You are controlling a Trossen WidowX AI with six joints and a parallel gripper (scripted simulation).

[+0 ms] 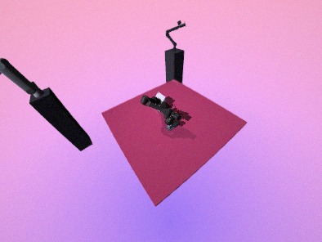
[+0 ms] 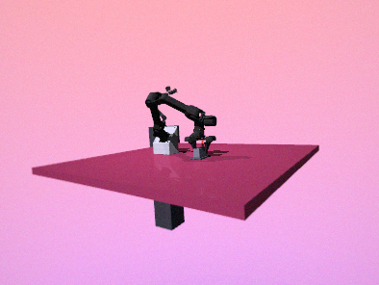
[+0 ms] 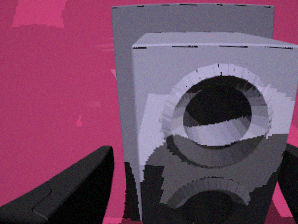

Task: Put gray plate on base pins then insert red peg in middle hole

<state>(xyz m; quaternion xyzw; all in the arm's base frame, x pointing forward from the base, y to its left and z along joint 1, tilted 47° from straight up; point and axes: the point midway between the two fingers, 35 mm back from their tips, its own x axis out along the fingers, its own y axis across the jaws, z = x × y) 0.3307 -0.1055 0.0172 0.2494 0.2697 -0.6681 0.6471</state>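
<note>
Now: gripper tip 2 cm above the gray base. Also, from my gripper tip: red peg: 19 cm to the left, 10 cm behind, 1 cm above; gray plate: 2 cm above.
</note>
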